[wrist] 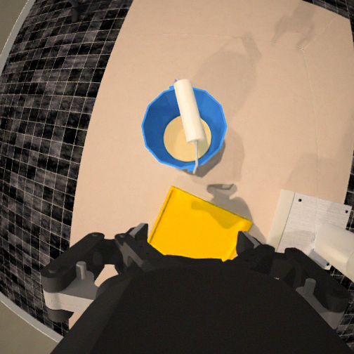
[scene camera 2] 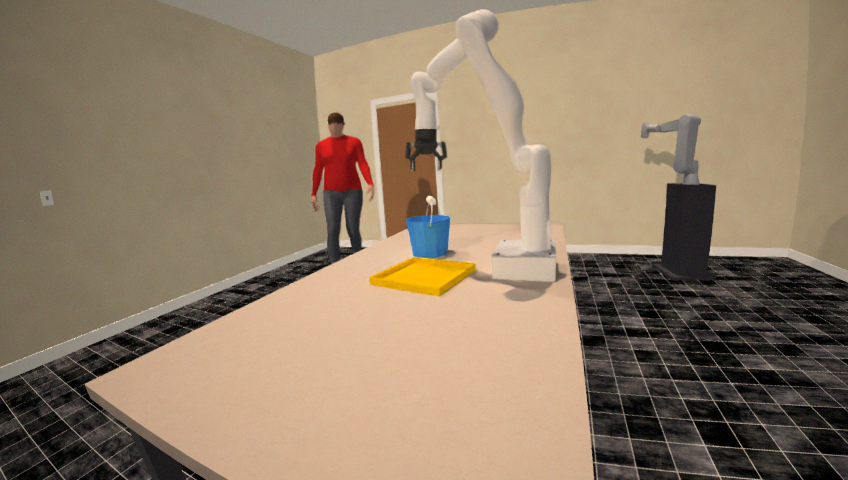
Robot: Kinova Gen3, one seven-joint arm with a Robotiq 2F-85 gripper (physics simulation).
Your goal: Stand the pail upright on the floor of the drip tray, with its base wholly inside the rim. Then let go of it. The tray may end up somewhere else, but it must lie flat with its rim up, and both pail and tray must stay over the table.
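Where they show: gripper, fingertip midpoint: (scene camera 2: 426, 171); arm's base, origin of the base link: (scene camera 2: 535, 247).
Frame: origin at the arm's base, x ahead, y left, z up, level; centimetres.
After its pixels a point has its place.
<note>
A blue pail (scene camera 2: 427, 237) {x 39.8, y -17.1, z 0.5 cm} (wrist: 151, 125) stands upright on the table, just behind the tray in the scene view. Its wire handle stands up and carries a white grip (scene camera 2: 430, 200) {x 38.4, y -20.7, z 14.7 cm} (wrist: 189, 111). The yellow drip tray (scene camera 2: 410, 289) {x 38.4, y 18.6, z -7.6 cm} (wrist: 197, 230) lies flat on the table, rim up, apart from the pail. My gripper (scene camera 2: 426, 167) {x 37.1, y -9.5, z 26.5 cm} (wrist: 192, 237) is open and empty, pointing down, high above the pail's handle in the scene view. In the wrist view its fingers cover part of the tray's near side.
My arm's white base (scene camera 2: 523, 266) {x 4.7, y 8.7, z -3.7 cm} (wrist: 312, 215) stands on the table (scene camera 2: 380, 368) {x 34.4, y 58.4, z -8.3 cm} (wrist: 115, 165), right of the tray. A person in a red top (scene camera 2: 340, 163) stands beyond the table's left edge. Another robot arm (scene camera 2: 686, 145) stands on a dark pedestal (scene camera 2: 688, 226) off to the right.
</note>
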